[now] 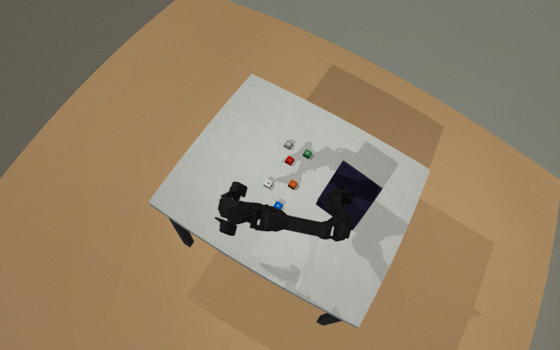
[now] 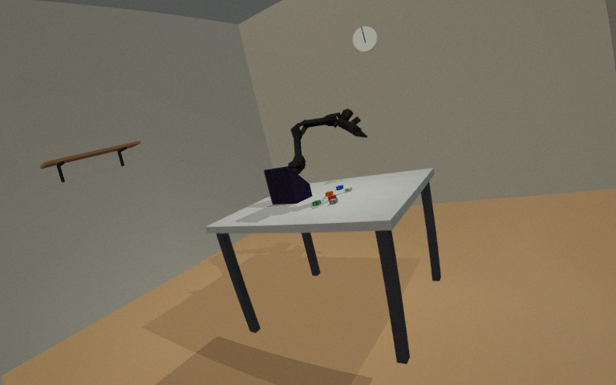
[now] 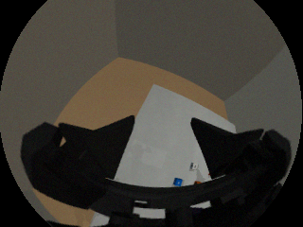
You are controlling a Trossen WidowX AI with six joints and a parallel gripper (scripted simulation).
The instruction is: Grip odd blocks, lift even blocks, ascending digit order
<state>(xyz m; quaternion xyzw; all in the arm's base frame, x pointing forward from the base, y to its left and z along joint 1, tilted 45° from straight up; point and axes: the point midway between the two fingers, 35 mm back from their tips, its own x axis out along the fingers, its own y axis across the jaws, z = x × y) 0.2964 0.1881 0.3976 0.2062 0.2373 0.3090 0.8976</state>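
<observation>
Right now my gripper tip is 45 cm to the left of the red block and 26 cm above it. The rest, counted from my gripper tip: blue block: 26 cm below, 24 cm to the right, 11 cm behind; then white block: 29 cm to the right, 26 cm below, 1 cm behind; then orange block: 37 cm to the right, 26 cm below, 9 cm behind.
</observation>
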